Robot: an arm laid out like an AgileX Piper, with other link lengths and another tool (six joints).
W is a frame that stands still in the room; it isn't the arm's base.
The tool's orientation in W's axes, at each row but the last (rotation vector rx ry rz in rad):
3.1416, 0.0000, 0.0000
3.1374, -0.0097, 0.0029
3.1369, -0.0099, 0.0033
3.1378, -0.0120, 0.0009
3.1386, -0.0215, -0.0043
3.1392, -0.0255, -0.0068
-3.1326, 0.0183, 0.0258
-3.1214, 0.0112, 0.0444
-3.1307, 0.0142, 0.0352
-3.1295, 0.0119, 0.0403
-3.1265, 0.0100, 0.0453
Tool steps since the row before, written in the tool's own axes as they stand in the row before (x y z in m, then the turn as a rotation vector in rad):
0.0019, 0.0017, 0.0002, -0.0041, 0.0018, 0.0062
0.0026, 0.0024, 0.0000, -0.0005, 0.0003, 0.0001
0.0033, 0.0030, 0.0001, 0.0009, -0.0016, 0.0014
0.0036, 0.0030, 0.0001, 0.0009, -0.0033, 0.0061
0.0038, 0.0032, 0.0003, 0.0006, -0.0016, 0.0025
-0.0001, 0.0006, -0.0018, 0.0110, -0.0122, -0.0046
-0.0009, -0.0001, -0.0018, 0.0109, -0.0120, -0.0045
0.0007, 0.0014, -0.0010, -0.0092, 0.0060, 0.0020
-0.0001, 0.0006, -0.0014, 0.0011, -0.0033, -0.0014
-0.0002, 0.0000, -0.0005, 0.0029, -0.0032, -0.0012
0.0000, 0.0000, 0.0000, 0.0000, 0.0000, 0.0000
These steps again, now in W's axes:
0.0019, -0.0017, -0.0002, -0.0041, -0.0018, -0.0062
0.0026, -0.0024, 0.0000, -0.0005, -0.0003, -0.0001
0.0033, -0.0030, -0.0001, 0.0009, 0.0016, -0.0014
0.0036, -0.0030, -0.0001, 0.0009, 0.0033, -0.0061
0.0038, -0.0033, -0.0003, 0.0006, 0.0016, -0.0025
-0.0001, -0.0006, 0.0018, 0.0112, 0.0120, 0.0045
-0.0009, 0.0001, 0.0018, 0.0111, 0.0118, 0.0044
0.0007, -0.0014, 0.0010, -0.0093, -0.0059, -0.0019
-0.0001, -0.0006, 0.0014, 0.0012, 0.0033, 0.0014
-0.0002, 0.0000, 0.0005, 0.0030, 0.0032, 0.0012
0.0000, 0.0000, 0.0000, 0.0000, 0.0000, 0.0000

